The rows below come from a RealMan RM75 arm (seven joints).
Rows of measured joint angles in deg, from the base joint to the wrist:
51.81 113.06 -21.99 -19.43 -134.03 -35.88 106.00
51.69 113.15 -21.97 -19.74 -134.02 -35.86 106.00
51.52 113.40 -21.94 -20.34 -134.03 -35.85 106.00
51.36 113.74 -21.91 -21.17 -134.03 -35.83 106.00
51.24 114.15 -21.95 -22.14 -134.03 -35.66 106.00
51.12 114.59 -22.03 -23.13 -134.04 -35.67 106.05
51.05 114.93 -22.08 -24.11 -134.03 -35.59 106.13
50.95 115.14 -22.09 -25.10 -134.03 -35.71 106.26
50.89 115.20 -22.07 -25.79 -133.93 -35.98 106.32
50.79 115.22 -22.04 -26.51 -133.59 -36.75 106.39
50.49 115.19 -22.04 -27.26 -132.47 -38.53 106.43
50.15 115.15 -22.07 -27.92 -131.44 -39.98 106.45
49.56 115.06 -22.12 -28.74 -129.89 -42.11 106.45
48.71 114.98 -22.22 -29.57 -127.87 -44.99 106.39
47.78 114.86 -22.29 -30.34 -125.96 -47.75 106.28
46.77 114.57 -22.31 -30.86 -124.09 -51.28 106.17
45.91 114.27 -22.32 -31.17 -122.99 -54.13 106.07
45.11 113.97 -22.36 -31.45 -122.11 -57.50 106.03
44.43 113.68 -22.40 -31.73 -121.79 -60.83 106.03
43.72 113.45 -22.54 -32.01 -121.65 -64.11 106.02
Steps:
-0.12 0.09 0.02 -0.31 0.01 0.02 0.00
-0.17 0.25 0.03 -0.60 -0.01 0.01 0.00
-0.16 0.34 0.03 -0.83 0.00 0.02 0.00
-0.12 0.41 -0.04 -0.97 0.00 0.17 0.00
-0.12 0.44 -0.08 -0.99 -0.01 -0.01 0.05
-0.07 0.34 -0.05 -0.98 0.01 0.08 0.08
-0.10 0.21 -0.01 -0.99 0.00 -0.12 0.13
-0.06 0.06 0.02 -0.69 0.10 -0.27 0.06
-0.10 0.02 0.03 -0.72 0.34 -0.77 0.07
-0.30 -0.03 0.00 -0.75 1.12 -1.78 0.04
-0.34 -0.04 -0.03 -0.66 1.03 -1.45 0.02
-0.59 -0.09 -0.05 -0.82 1.55 -2.13 0.00
-0.85 -0.08 -0.10 -0.83 2.02 -2.88 -0.06
-0.93 -0.12 -0.07 -0.77 1.91 -2.76 -0.11
-1.01 -0.29 -0.02 -0.52 1.87 -3.53 -0.11
-0.86 -0.30 -0.01 -0.31 1.10 -2.85 -0.10
-0.80 -0.30 -0.04 -0.28 0.88 -3.37 -0.04
-0.68 -0.29 -0.04 -0.28 0.32 -3.33 0.00
-0.71 -0.23 -0.14 -0.28 0.14 -3.28 -0.01

